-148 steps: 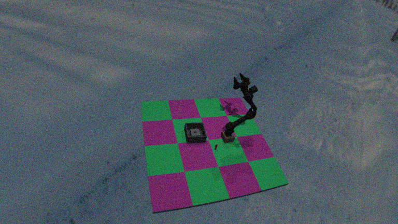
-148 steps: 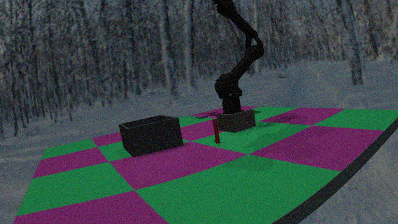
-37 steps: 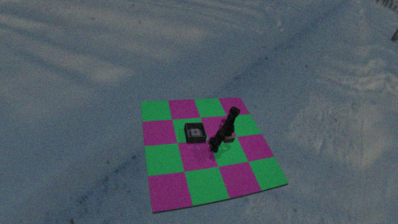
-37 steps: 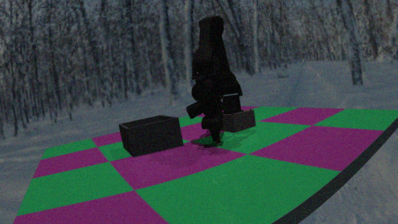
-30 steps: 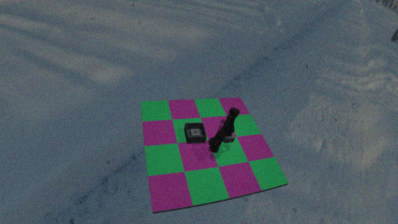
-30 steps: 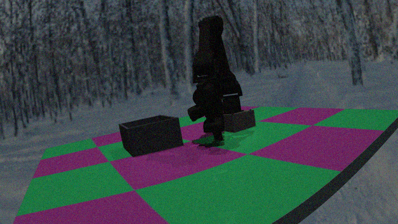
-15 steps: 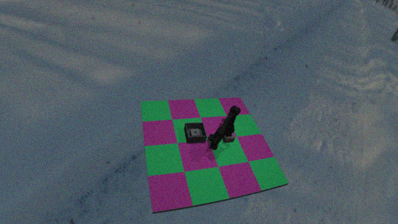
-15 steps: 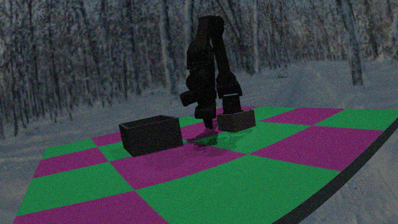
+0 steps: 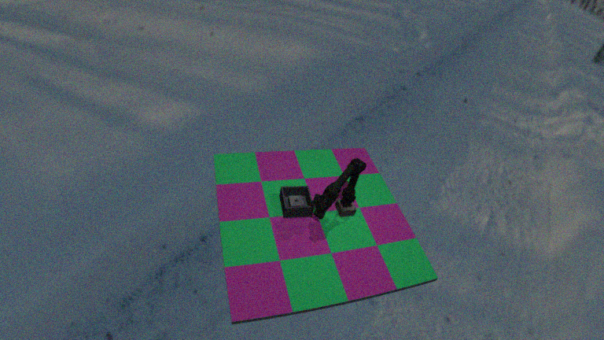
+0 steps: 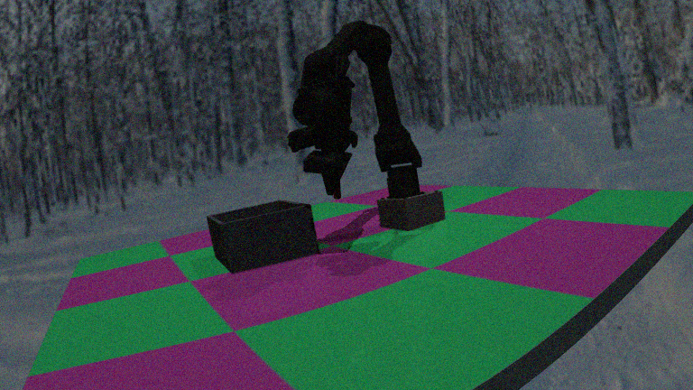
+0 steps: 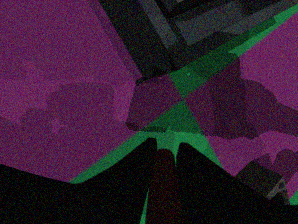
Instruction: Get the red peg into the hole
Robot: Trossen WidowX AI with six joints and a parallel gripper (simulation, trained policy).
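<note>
Now: gripper tip 14 cm to the left of the plate, 11 cm short of it and 7 cm above it. Also, from my gripper tip: red peg: 3 cm above, 2 cm to the left, 1 cm behind; dark box: 14 cm to the right, 11 cm ahead, 9 cm below.
</note>
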